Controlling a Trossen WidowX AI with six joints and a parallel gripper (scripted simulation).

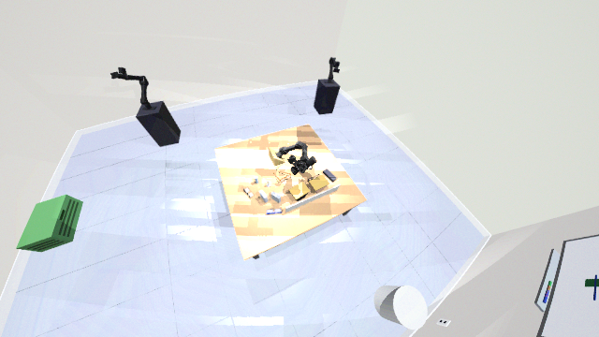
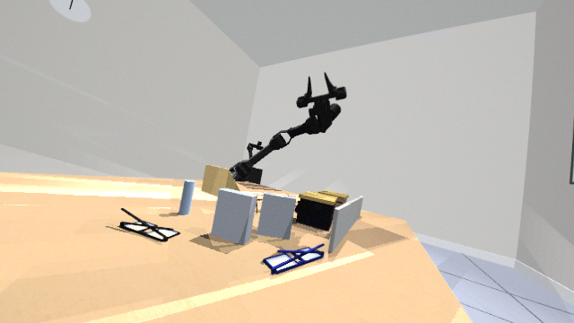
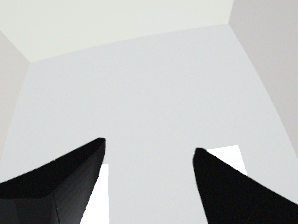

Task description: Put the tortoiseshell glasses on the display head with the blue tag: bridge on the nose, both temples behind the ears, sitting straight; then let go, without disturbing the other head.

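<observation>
My gripper tip is now 22 cm past the pale blue cylinder, 26 cm to the left of it and 49 cm above it. Round my gripper tip: upright panel 13 cm ahead, 23 cm to the left, 48 cm below.
</observation>
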